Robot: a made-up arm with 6 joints. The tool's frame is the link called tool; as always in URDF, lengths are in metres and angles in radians.
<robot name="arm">
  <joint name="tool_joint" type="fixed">
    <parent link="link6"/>
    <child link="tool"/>
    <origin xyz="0 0 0" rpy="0 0 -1.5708"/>
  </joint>
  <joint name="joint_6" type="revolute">
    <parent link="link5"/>
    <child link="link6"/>
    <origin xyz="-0.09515 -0.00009 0" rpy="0 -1.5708 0"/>
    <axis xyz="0 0 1"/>
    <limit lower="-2.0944" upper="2.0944" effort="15" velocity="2.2"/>
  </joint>
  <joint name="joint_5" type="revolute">
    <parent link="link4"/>
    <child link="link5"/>
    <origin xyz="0 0 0" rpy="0 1.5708 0"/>
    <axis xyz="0 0 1"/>
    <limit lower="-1.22" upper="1.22" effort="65" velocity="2"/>
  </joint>
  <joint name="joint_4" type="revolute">
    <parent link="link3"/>
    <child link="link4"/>
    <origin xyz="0.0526 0.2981 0" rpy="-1.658 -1.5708 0"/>
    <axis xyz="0 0 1"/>
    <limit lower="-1.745" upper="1.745" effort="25" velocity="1.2"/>
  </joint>
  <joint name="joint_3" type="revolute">
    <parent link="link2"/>
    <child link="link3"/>
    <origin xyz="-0.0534 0.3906 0" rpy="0 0 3.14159"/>
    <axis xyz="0 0 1"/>
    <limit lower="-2.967" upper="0" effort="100" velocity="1.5"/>
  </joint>
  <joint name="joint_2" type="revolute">
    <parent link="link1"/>
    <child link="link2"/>
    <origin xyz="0 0 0" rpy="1.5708 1.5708 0"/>
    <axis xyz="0 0 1"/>
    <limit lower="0" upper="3.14" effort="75" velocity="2.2"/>
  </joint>
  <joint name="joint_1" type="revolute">
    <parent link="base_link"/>
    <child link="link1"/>
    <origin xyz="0 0 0.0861" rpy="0 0 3.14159"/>
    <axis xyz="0 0 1"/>
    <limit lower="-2.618" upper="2.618" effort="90" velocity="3"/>
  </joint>
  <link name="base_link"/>
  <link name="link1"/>
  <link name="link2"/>
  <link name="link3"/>
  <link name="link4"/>
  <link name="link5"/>
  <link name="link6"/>
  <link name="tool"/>
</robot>
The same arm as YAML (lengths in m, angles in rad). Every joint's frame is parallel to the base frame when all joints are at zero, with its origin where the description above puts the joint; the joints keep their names.
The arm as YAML. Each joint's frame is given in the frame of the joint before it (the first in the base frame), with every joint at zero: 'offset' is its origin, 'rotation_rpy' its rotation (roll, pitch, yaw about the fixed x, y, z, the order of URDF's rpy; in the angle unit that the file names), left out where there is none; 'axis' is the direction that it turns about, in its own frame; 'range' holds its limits. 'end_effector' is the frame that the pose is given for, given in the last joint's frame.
length_unit: m
angle_unit: rad
chain:
  - id: joint_1
    offset: [0.0, 0.0, 0.0861]
    axis: [0.0, 0.0, 1.0]
    range: [-2.618, 2.618]
  - id: joint_2
    offset: [0.0, 0.0, 0.0]
    axis: [0.0, 1.0, 0.0]
    range: [0.0, 3.14]
  - id: joint_3
    offset: [-0.3906, 0.0, 0.0534]
    axis: [0.0, 1.0, 0.0]
    range: [-2.967, 0.0]
  - id: joint_4
    offset: [0.2981, 0.0, 0.0526]
    axis: [0.9962, 0.0, 0.0871]
    range: [-1.745, 1.745]
  - id: joint_5
    offset: [0.0, 0.0, 0.0]
    axis: [0.0, 1.0, 0.0]
    range: [-1.22, 1.22]
  - id: joint_6
    offset: [0.0948, 0.0, 0.0082]
    axis: [0.9962, 0.0, 0.0871]
    range: [-2.0944, 2.0944]
end_effector:
  offset: [0.0, 0.0, 0.0]
  rotation_rpy: [-0.0001, 1.4836, -0.0001]

